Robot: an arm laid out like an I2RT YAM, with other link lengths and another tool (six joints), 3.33 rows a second.
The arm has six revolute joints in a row. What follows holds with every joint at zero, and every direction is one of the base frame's.
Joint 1 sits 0.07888 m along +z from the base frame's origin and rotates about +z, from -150.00 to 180.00 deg.
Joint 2 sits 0.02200 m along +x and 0.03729 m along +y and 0.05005 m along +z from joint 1 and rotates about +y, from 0.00 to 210.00 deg.
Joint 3 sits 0.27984 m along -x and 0.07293 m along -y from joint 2 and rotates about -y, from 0.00 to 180.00 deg.
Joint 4 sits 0.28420 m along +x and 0.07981 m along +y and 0.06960 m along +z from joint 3 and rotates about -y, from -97.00 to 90.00 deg.
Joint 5 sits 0.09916 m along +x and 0.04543 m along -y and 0.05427 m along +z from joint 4 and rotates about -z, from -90.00 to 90.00 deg.
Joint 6 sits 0.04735 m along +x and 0.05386 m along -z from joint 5 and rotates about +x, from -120.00 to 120.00 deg.
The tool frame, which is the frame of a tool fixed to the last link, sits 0.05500 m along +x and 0.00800 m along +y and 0.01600 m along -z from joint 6; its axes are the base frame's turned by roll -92.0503, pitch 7.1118 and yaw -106.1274 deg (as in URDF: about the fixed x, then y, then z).
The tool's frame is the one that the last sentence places.
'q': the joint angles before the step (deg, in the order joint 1, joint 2, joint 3, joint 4, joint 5, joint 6). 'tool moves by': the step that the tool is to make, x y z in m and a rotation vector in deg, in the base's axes. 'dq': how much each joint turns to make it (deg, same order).
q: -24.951 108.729 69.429 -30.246 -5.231 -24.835
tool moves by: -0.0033 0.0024 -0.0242 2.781 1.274 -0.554
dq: -0.360 2.834 -1.107 1.696 -1.801 0.842
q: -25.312 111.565 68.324 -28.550 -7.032 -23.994
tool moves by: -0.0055 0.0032 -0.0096 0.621 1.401 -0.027
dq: 0.086 0.682 -0.949 0.111 0.069 0.098
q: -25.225 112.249 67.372 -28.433 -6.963 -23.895
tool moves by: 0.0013 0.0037 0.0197 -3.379 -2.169 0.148
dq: 1.095 -3.952 -1.544 0.996 2.353 0.216
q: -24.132 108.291 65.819 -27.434 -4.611 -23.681
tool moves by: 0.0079 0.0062 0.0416 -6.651 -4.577 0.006
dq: 2.368 -6.497 -0.819 1.151 4.918 0.431
